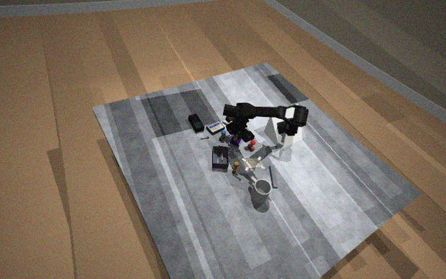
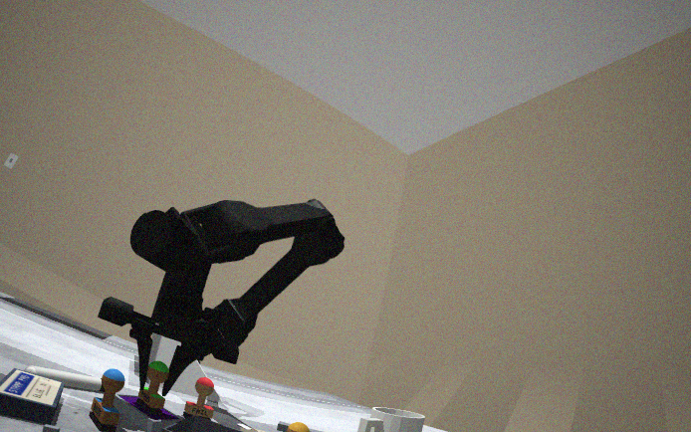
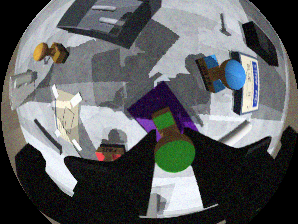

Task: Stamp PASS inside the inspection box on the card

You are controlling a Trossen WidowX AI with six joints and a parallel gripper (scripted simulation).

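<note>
My gripper tip is right at the green-knobbed stamp. Round my gripper tip: purple ink pad 3 cm below; then red-knobbed stamp 8 cm to the left, 6 cm behind, 2 cm below; then blue-knobbed stamp 6 cm ahead, 5 cm to the right, 2 cm below.
</note>
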